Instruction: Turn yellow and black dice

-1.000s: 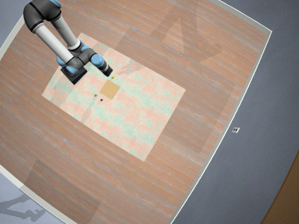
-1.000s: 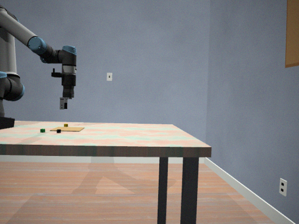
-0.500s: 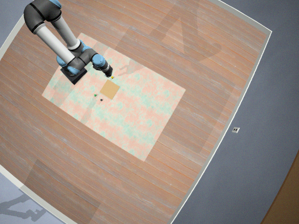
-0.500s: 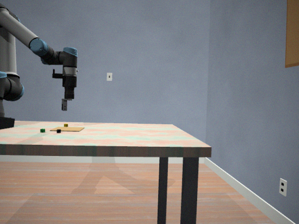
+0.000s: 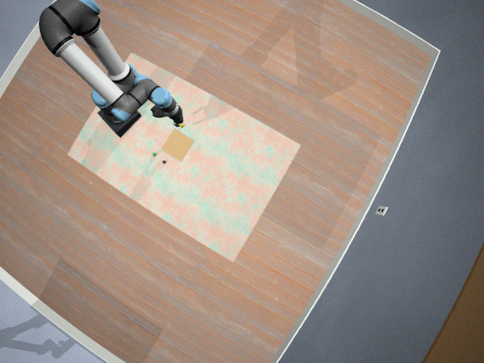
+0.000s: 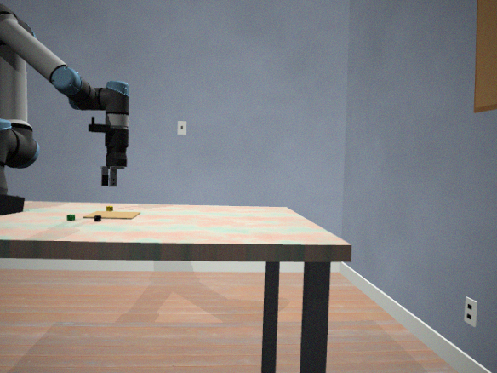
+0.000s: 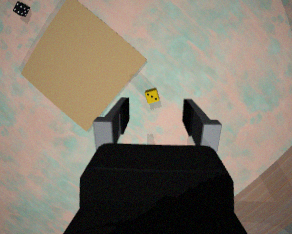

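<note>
Right now my hand is 9 cm above the yellow die and 1 cm short of it. From my hand the other things lie so: black die 23 cm to the right, 9 cm below, 4 cm ahead; then tan mat 11 cm to the right, 10 cm below, 5 cm ahead; then green die 23 cm to the right, 9 cm below, 3 cm behind.
</note>
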